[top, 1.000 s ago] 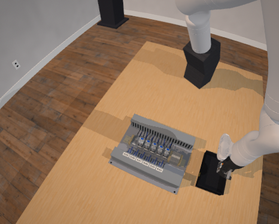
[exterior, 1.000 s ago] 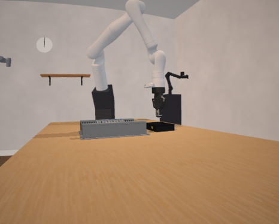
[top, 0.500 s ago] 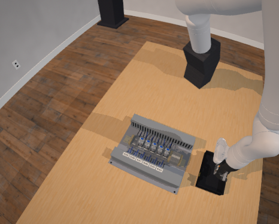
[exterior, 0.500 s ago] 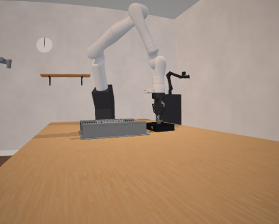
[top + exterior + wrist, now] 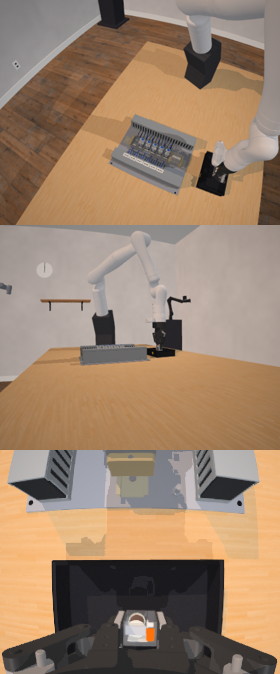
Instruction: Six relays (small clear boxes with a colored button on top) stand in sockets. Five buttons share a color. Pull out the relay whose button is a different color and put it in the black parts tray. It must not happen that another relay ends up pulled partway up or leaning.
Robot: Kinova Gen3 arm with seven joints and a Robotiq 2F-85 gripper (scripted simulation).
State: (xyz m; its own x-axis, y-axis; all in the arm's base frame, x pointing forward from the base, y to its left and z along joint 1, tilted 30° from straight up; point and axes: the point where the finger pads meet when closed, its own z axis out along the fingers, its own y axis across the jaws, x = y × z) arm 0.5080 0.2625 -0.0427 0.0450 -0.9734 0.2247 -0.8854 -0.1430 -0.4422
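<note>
Now: hand 30 mm above the black parts tray. Round my hand: relay: 10 mm below.
</note>
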